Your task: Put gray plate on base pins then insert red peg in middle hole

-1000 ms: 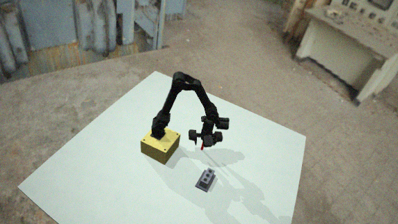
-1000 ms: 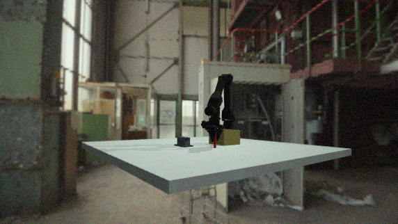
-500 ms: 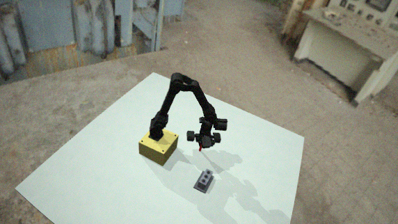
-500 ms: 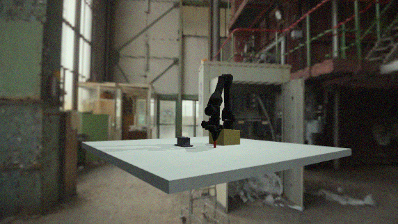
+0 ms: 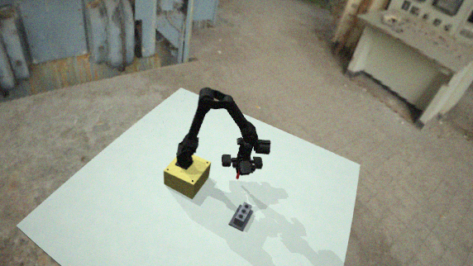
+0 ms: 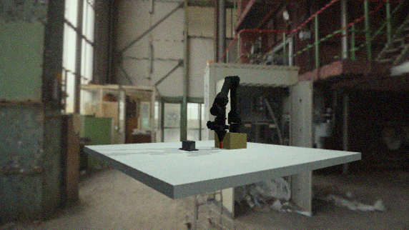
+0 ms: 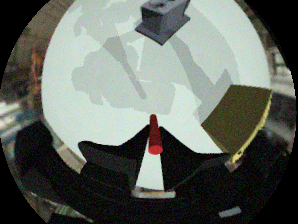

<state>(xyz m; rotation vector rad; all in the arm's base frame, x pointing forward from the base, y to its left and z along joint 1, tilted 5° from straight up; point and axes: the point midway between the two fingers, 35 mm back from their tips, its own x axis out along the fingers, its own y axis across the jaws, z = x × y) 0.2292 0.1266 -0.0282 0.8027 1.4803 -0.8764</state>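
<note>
The gray plate is 11 cm ahead of my gripper tip, 19 cm to the right of it and 1 cm below it. Also, from my gripper tip: gray base: 11 cm ahead, 19 cm to the right, 5 cm below; then red peg: right at my gripper tip.
</note>
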